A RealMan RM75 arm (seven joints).
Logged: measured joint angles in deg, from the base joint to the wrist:
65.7 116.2 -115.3 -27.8 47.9 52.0 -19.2
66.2 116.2 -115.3 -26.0 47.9 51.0 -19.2
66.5 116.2 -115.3 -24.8 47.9 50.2 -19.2
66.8 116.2 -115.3 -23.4 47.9 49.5 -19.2
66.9 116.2 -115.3 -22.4 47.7 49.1 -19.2
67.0 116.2 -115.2 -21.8 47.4 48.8 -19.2
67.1 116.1 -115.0 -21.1 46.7 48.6 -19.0
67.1 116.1 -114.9 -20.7 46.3 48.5 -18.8
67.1 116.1 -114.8 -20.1 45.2 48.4 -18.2
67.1 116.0 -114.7 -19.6 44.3 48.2 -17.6
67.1 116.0 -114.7 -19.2 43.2 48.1 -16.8
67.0 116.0 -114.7 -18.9 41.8 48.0 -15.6
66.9 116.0 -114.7 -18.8 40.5 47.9 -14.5
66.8 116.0 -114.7 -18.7 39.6 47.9 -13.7
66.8 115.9 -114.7 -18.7 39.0 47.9 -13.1
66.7 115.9 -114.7 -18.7 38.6 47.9 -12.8
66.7 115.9 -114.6 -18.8 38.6 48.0 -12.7
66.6 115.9 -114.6 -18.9 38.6 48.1 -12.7
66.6 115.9 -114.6 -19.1 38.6 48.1 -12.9
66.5 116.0 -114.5 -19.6 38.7 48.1 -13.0
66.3 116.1 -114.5 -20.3 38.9 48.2 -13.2
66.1 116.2 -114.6 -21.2 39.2 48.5 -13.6
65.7 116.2 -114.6 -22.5 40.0 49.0 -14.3
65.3 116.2 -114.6 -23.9 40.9 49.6 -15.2
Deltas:
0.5 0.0 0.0 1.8 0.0 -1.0 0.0
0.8 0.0 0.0 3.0 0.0 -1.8 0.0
1.1 0.0 0.0 4.4 0.0 -2.5 0.0
1.2 0.0 0.0 5.4 -0.2 -2.9 0.0
1.3 0.0 0.1 6.0 -0.5 -3.2 0.0
1.4 -0.1 0.3 6.7 -1.2 -3.4 0.2
1.4 -0.1 0.4 7.1 -1.6 -3.5 0.4
1.4 -0.1 0.5 7.7 -2.7 -3.6 1.0
1.4 -0.2 0.6 8.2 -3.6 -3.8 1.6
1.4 -0.2 0.6 8.6 -4.7 -3.9 2.4
1.3 -0.2 0.6 8.9 -6.1 -4.0 3.6
1.2 -0.2 0.6 9.0 -7.4 -4.1 4.7
1.1 -0.2 0.6 9.1 -8.3 -4.1 5.5
1.1 -0.3 0.6 9.1 -8.9 -4.1 6.1
1.0 -0.3 0.6 9.1 -9.3 -4.1 6.4
1.0 -0.3 0.7 9.0 -9.3 -4.0 6.5
0.9 -0.3 0.7 8.9 -9.3 -3.9 6.5
0.9 -0.3 0.7 8.7 -9.3 -3.9 6.3
0.8 -0.2 0.8 8.2 -9.2 -3.9 6.2
0.6 -0.1 0.8 7.5 -9.0 -3.8 6.0
0.4 0.0 0.7 6.6 -8.7 -3.5 5.6
0.0 0.0 0.7 5.3 -7.9 -3.0 4.9
-0.4 0.0 0.7 3.9 -7.0 -2.4 4.0

